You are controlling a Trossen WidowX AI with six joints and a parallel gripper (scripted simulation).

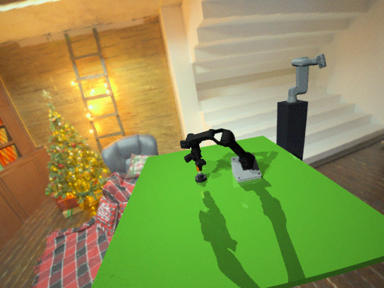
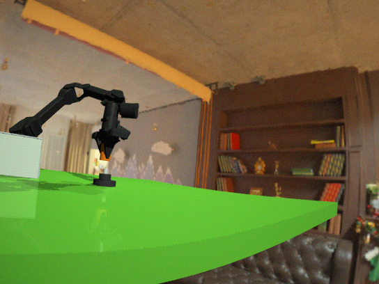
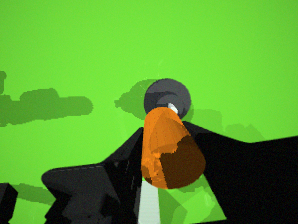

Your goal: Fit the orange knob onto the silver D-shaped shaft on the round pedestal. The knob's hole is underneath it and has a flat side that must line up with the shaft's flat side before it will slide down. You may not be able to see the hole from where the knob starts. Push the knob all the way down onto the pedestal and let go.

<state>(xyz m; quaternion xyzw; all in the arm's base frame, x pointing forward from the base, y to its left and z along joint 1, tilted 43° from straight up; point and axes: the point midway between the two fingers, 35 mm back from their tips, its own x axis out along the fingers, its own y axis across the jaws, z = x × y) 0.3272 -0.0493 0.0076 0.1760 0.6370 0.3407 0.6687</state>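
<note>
My gripper tip is 70 mm above the dark round pedestal and 20 mm to the left of it. Round my gripper tip: orange knob: 30 mm above.
</note>
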